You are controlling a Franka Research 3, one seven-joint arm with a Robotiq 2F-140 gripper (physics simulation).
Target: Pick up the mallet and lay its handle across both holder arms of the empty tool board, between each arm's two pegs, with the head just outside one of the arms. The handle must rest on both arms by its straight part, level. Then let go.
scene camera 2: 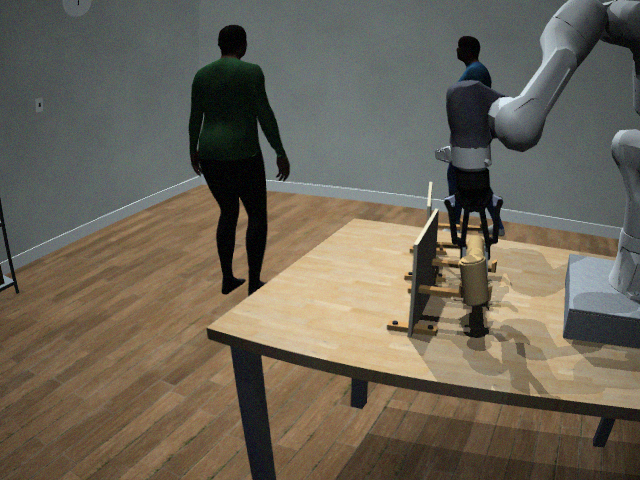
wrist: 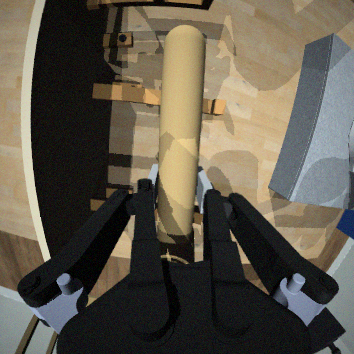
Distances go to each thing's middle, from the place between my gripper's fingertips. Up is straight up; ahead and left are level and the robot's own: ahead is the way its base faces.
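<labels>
I consider the mallet (wrist: 183, 62) and where my hand is relative to it: my hand is 20 mm to the left of the mallet, and 30 mm below it.
</labels>
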